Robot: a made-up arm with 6 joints. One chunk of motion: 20 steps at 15 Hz.
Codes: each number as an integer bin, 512 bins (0 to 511) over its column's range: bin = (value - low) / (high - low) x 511, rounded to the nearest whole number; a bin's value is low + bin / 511 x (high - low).
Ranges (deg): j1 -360.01..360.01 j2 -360.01..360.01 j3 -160..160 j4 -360.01..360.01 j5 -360.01..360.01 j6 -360.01..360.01
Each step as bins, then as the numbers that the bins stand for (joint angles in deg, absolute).
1 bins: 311 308 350 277 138 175
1 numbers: 78.20 73.97 59.18 30.29 -165.56 -113.43
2 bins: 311 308 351 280 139 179
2 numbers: 78.20 73.97 59.80 34.52 -164.15 -107.79
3 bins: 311 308 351 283 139 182
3 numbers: 78.20 73.97 59.80 38.75 -164.15 -103.56
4 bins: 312 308 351 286 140 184
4 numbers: 79.61 73.97 59.80 42.98 -162.74 -100.75
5 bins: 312 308 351 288 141 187
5 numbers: 79.61 73.97 59.80 45.79 -161.34 -96.52
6 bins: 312 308 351 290 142 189
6 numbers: 79.61 73.97 59.80 48.61 -159.93 -93.70
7 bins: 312 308 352 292 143 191
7 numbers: 79.61 73.97 60.43 51.43 -158.52 -90.88
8 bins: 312 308 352 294 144 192
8 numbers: 79.61 73.97 60.43 54.25 -157.11 -89.47
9 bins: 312 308 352 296 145 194
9 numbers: 79.61 73.97 60.43 57.07 -155.70 -86.66
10 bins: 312 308 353 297 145 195
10 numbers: 79.61 73.97 61.06 58.48 -155.70 -85.25
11 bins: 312 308 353 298 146 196
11 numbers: 79.61 73.97 61.06 59.88 -154.29 -83.84
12 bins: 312 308 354 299 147 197
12 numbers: 79.61 73.97 61.68 61.29 -152.88 -82.43
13 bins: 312 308 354 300 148 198
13 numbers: 79.61 73.97 61.68 62.70 -151.47 -81.02
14 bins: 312 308 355 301 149 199
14 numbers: 79.61 73.97 62.31 64.11 -150.06 -79.61
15 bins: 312 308 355 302 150 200
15 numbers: 79.61 73.97 62.31 65.52 -148.65 -78.20
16 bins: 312 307 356 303 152 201
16 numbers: 79.61 72.57 62.94 66.93 -145.84 -76.79
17 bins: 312 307 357 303 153 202
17 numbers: 79.61 72.57 63.56 66.93 -144.43 -75.38
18 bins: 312 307 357 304 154 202
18 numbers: 79.61 72.57 63.56 68.34 -143.02 -75.38
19 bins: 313 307 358 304 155 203
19 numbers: 81.02 72.57 64.19 68.34 -141.61 -73.97
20 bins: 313 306 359 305 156 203
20 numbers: 81.02 71.16 64.81 69.75 -140.20 -73.97
